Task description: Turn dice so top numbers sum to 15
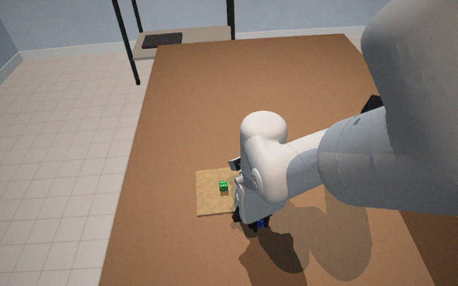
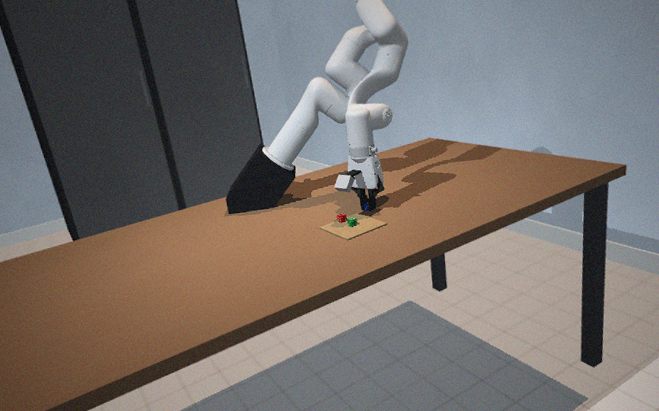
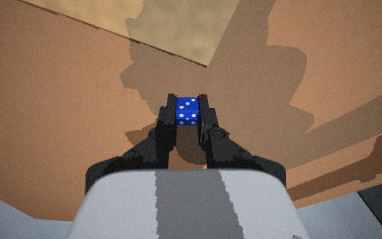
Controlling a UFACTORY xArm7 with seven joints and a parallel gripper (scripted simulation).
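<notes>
Right now the green die is 100 mm ahead of my hand, 90 mm to the right of it and 10 mm below it. The rest, counted from my hand: blue die (10 mm below); tan mat (100 mm ahead, 90 mm to the right, 20 mm below); red die (100 mm to the right, 50 mm ahead, 10 mm below).
</notes>
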